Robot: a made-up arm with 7 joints.
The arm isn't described. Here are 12 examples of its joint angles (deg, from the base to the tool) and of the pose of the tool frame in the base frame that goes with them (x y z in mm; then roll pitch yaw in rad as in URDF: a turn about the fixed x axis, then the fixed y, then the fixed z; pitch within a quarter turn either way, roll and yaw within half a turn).
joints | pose
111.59 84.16 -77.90 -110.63 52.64 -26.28 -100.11 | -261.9 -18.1 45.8 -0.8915 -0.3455 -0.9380
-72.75 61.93 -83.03 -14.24 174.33 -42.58 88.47 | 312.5 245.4 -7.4 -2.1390 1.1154 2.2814
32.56 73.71 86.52 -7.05 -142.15 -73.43 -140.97 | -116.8 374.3 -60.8 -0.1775 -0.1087 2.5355
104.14 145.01 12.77 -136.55 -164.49 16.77 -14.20 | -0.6 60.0 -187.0 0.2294 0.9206 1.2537
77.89 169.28 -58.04 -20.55 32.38 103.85 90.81 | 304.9 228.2 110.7 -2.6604 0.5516 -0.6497
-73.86 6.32 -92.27 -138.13 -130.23 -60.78 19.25 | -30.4 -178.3 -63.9 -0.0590 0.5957 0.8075
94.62 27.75 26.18 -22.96 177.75 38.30 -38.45 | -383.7 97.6 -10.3 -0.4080 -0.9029 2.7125
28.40 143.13 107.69 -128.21 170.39 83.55 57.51 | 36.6 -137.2 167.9 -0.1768 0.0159 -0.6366
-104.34 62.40 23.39 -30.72 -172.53 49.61 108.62 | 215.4 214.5 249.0 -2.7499 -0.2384 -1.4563
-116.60 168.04 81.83 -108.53 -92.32 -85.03 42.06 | -221.2 -107.1 -115.7 -3.1211 -0.5318 0.5085
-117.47 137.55 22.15 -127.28 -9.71 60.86 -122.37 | -177.7 -38.4 128.2 2.1679 -0.6841 1.1943
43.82 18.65 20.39 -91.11 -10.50 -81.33 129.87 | 33.8 178.8 -253.0 -2.1083 -0.1366 1.3074
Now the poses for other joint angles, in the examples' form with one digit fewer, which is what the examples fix.
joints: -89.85 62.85 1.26 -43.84 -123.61 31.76 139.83
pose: 255 173 229 -2.886 -0.181 -2.517
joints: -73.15 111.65 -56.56 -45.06 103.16 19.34 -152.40
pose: 144 313 166 1.780 0.924 -0.714
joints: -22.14 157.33 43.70 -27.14 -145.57 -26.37 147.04
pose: -58 84 381 2.877 -0.420 -0.944
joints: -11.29 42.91 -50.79 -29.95 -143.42 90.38 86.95
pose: 142 189 -315 1.984 0.519 -1.860
